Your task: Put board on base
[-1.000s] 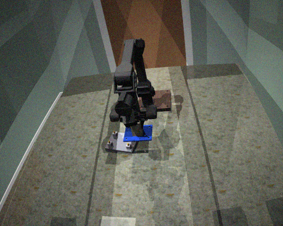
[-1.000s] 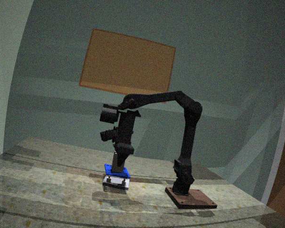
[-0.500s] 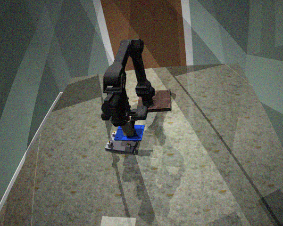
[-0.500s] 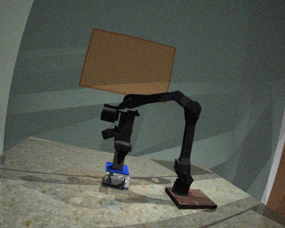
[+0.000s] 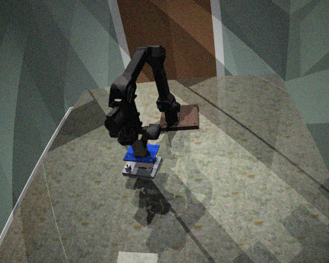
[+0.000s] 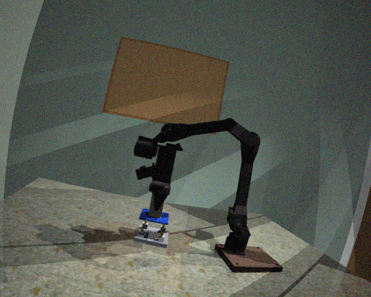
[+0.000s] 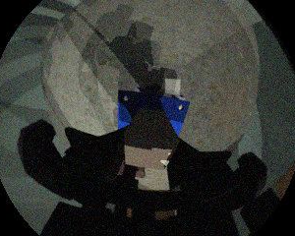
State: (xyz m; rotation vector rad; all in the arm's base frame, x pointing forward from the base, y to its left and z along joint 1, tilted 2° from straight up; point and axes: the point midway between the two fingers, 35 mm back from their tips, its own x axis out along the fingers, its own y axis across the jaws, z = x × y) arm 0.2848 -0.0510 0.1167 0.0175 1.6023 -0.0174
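Now: the grey base 20 mm to the right of my gripper tip and 110 mm below it. Also, from my gripper tip: blue board 10 mm below.
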